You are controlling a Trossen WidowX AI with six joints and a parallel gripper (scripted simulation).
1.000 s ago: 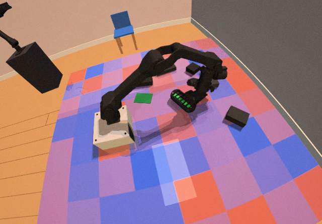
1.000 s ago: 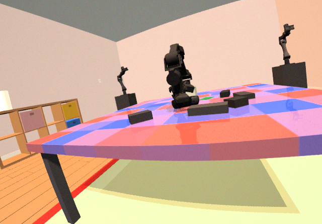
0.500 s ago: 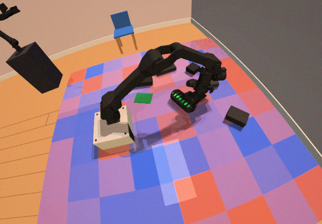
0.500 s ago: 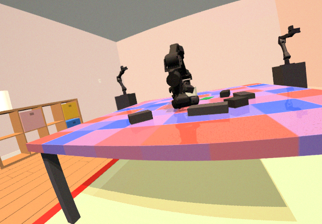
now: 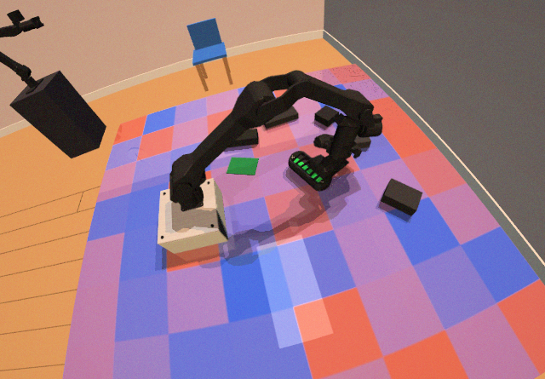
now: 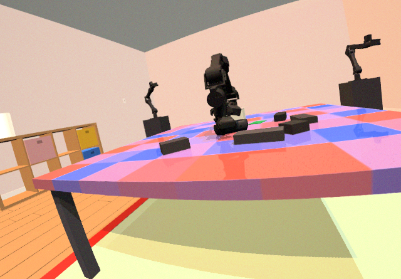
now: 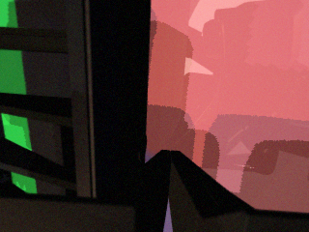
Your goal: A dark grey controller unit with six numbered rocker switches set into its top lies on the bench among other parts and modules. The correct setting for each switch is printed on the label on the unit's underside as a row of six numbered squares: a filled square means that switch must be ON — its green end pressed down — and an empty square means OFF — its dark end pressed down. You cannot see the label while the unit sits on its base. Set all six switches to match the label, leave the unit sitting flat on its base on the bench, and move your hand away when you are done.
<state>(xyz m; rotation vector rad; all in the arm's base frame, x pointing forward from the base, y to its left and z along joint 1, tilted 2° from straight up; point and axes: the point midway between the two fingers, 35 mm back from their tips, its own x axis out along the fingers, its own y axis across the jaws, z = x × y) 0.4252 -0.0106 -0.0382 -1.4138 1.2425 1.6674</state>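
Now: the flat green square 250 mm behind my gripper tip and 150 mm to the left of it. Round my gripper tip: small cube 110 mm ahead, 260 mm to the left, 10 mm above.
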